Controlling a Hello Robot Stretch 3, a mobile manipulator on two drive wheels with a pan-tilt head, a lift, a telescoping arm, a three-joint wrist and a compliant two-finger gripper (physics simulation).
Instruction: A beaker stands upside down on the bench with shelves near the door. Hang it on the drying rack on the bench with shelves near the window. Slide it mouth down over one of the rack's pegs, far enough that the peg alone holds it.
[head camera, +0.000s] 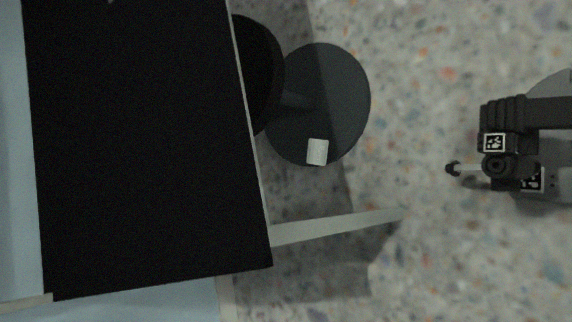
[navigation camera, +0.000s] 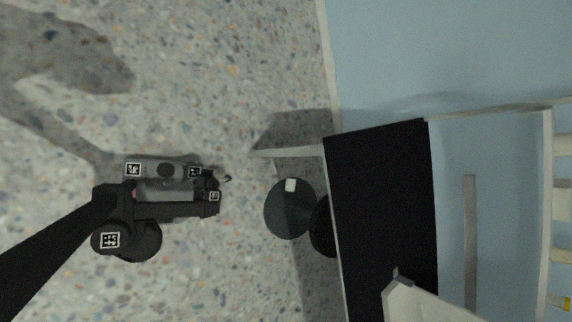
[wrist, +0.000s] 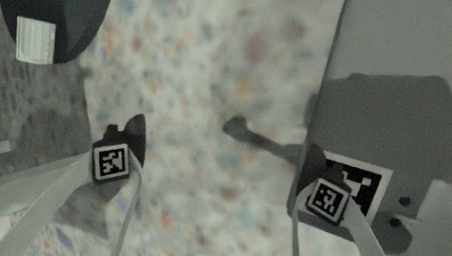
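Pixels of known places: gripper, fingertip midpoint: (navigation camera: 215, 177) (wrist: 224, 147); robot's base, origin of the base link: (navigation camera: 165, 169) (wrist: 435, 176).
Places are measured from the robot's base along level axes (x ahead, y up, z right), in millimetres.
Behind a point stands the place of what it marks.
Note:
My gripper (wrist: 224, 147) {x -21, y 200, z 225 mm} (head camera: 492, 167) {x -21, y 200, z 225 mm} is open, with its two fingertips wide apart and nothing between them. It hangs over the speckled floor, near the robot's base and apart from the bench. A bench with a black top (head camera: 145, 150) {x -25, y 762, z 773 mm} (navigation camera: 382, 200) {x -55, y 762, z 775 mm} stands across from the gripper, against a blue wall. I cannot tell from these views whether it is the door bench or the window bench. The beaker and the drying rack do not show in any of the three views.
A dark round disc (head camera: 345, 100) {x -248, y 30, z 691 mm} (navigation camera: 285, 212) {x -266, y 30, z 771 mm} with a pale rectangular patch lies beside the bench, partly under a black round seat (head camera: 255, 75) {x -240, y 483, z 719 mm} (navigation camera: 325, 230) {x -256, y 483, z 732 mm}. A pale bench leg (head camera: 330, 225) {x 123, y 474, z 483 mm} (navigation camera: 295, 151) {x 127, y 525, z 482 mm} slants out at the corner. A white angular object (navigation camera: 420, 305) {x -494, y 877, z 941 mm} overlaps the black top.

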